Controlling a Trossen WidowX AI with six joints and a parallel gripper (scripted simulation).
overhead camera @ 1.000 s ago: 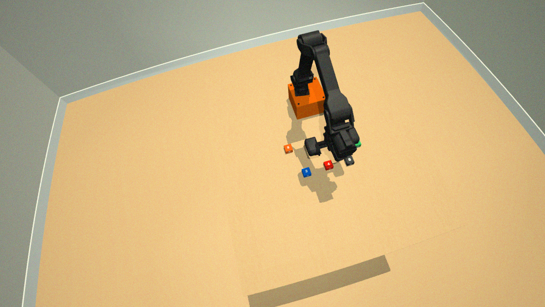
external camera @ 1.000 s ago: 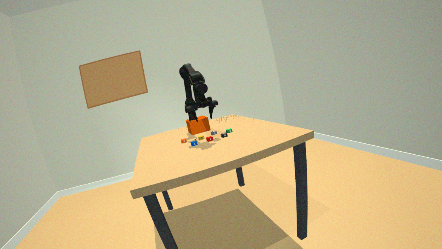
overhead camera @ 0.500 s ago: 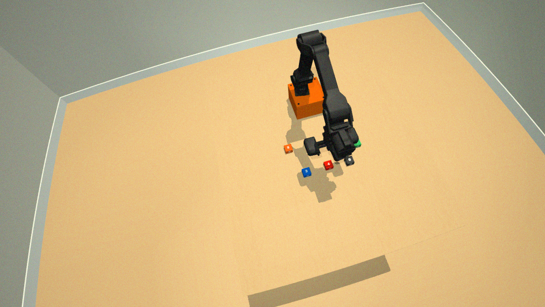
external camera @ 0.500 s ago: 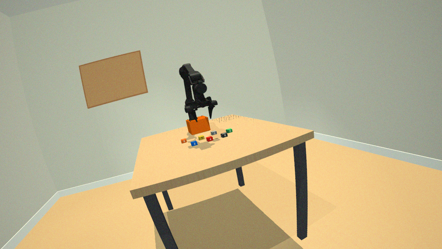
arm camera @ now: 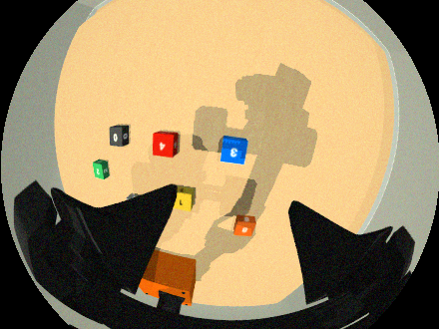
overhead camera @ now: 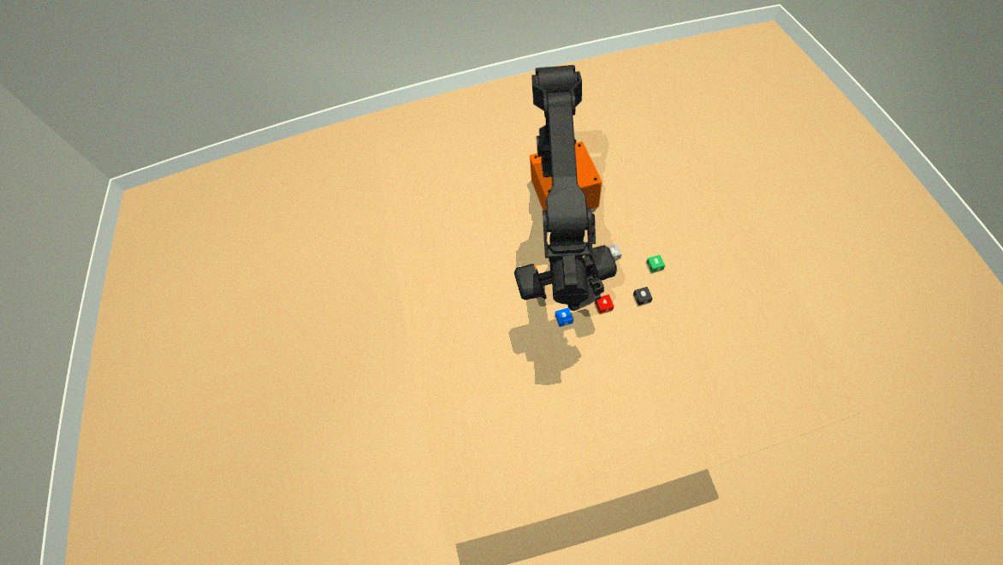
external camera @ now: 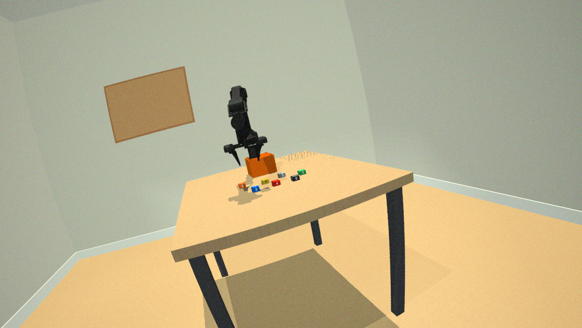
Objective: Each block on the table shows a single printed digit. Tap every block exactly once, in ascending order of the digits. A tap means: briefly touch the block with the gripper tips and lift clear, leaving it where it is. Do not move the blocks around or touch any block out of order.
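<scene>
The black block lies 190 mm to the left of my gripper tip, 110 mm below it and 30 mm behind it. The rest, counted from my gripper tip: yellow block: 110 mm below, 100 mm behind, 50 mm to the left; then red block: 110 mm below, 100 mm to the left, 20 mm behind; then blue block: 110 mm below, 10 mm ahead.
</scene>
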